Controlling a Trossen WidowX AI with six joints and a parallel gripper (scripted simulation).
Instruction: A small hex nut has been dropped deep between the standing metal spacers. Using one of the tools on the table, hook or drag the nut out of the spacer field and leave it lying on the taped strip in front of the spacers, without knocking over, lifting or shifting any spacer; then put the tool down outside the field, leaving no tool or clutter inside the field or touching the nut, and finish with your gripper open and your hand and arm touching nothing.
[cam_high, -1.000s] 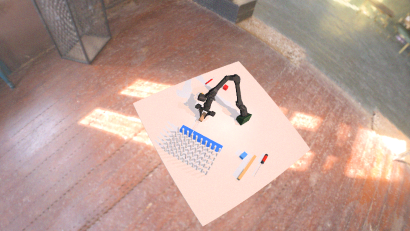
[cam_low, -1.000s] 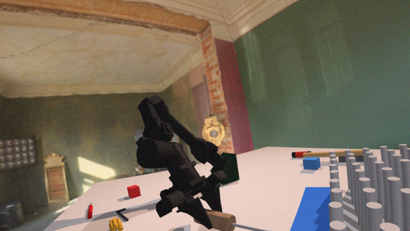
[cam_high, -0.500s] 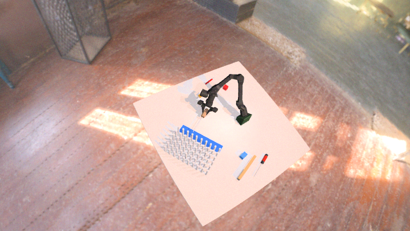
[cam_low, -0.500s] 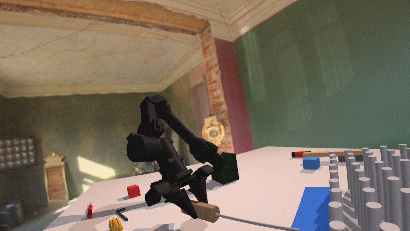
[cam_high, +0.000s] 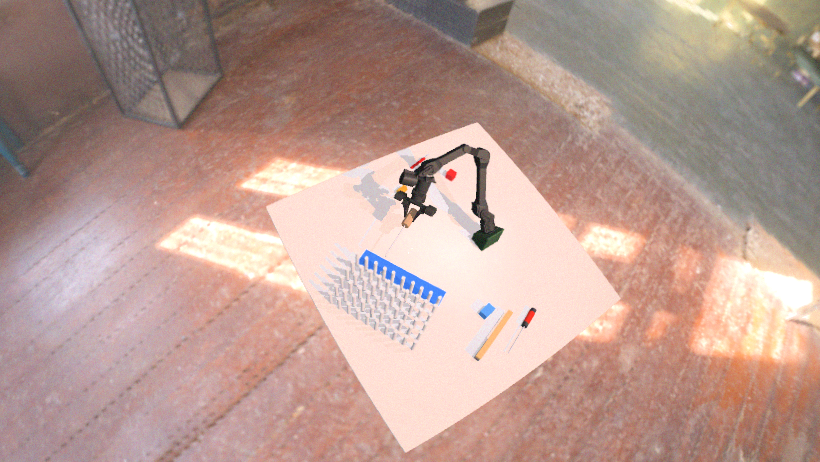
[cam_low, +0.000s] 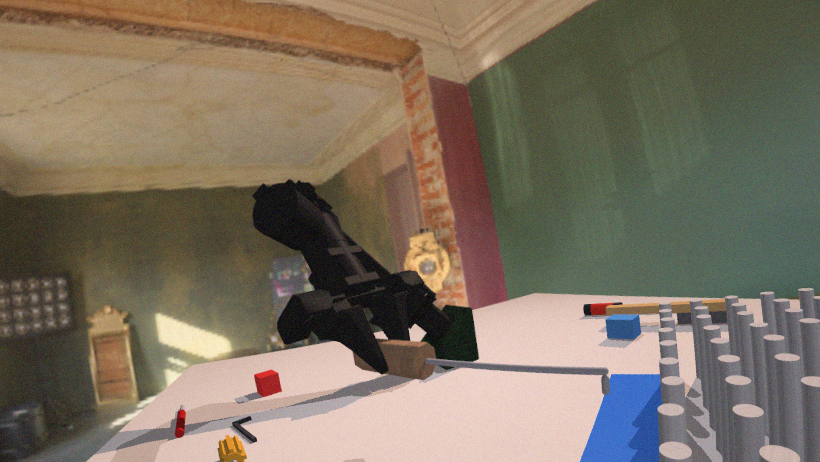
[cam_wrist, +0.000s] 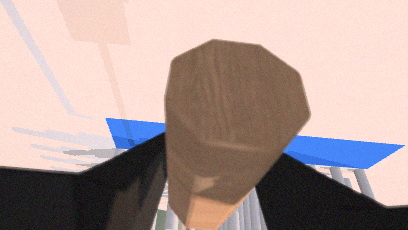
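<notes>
Right now the blue block is 520 mm to the left of my gripper tip, 100 mm below it and 40 mm behind it. From my gripper tip the other things lie so: yellow piece 200 mm to the right, 120 mm behind, 100 mm below; allen key 240 mm behind, 190 mm to the right, 120 mm below; blue taped strip 160 mm to the left, 150 mm ahead, 120 mm below.
</notes>
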